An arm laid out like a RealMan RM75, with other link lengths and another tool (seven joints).
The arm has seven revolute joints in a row. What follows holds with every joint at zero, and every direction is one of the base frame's. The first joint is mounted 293.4 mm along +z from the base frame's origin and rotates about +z. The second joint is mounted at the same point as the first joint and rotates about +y. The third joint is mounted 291.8 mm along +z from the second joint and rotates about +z. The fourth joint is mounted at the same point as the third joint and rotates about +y. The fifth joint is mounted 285.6 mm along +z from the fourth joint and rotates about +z. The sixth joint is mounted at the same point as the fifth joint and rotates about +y. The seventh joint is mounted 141.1 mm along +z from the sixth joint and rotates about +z. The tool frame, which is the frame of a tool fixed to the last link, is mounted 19 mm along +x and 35 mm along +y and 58 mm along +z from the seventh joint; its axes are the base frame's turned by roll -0.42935, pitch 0 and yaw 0.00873 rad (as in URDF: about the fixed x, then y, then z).
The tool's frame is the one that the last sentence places.
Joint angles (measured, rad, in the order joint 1, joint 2, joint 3, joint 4, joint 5, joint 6, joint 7), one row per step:
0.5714, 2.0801, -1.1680, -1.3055, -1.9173, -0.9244, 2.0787
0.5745, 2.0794, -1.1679, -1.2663, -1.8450, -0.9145, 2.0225
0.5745, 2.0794, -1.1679, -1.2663, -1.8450, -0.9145, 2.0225
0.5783, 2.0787, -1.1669, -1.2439, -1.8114, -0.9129, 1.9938
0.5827, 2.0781, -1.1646, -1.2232, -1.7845, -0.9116, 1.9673
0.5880, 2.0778, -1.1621, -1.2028, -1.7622, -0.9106, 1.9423
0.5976, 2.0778, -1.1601, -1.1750, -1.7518, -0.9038, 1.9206
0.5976, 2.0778, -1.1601, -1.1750, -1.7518, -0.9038, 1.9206
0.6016, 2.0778, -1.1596, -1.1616, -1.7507, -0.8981, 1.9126
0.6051, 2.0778, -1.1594, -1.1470, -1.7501, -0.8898, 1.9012
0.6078, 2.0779, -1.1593, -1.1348, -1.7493, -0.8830, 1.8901
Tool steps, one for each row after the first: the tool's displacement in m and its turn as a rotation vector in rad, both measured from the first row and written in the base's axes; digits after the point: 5 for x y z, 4 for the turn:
0.00026, 0.00114, -0.00406, -0.0037, 0.0353, 0.0179
0.00026, 0.00114, -0.00406, -0.0037, 0.0353, 0.0179
0.00079, 0.00181, -0.00656, -0.0076, 0.0501, 0.0264
0.00172, 0.00280, -0.00859, -0.0092, 0.0607, 0.0334
0.00277, 0.00394, -0.01087, -0.0107, 0.0681, 0.0396
0.00567, 0.00673, -0.01525, -0.0120, 0.0675, 0.0379
0.00567, 0.00673, -0.01525, -0.0120, 0.0675, 0.0379
0.00799, 0.00836, -0.01753, -0.0114, 0.0649, 0.0336
0.01122, 0.01032, -0.02000, -0.0083, 0.0595, 0.0289
0.01403, 0.01185, -0.02216, -0.0054, 0.0541, 0.0258

